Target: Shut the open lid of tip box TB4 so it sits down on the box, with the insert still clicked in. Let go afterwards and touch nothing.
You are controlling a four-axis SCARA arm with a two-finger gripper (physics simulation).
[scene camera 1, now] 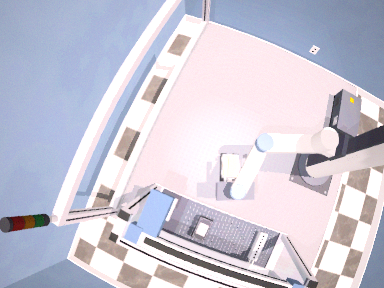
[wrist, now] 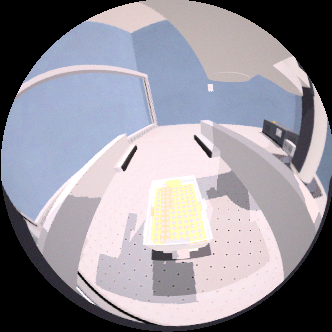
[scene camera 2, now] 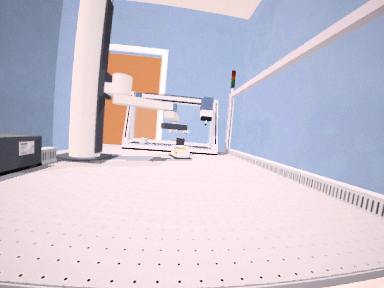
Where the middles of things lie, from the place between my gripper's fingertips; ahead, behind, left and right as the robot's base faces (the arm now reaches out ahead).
I see my gripper 10 mm past the clear lid (wrist: pixel 175 216), 20 mm to the right of it and 110 mm above it. Also, from my hand: dark grey controller box (scene camera 1: pixel 348 113) (650 mm behind, 590 mm to the right, 120 mm below).
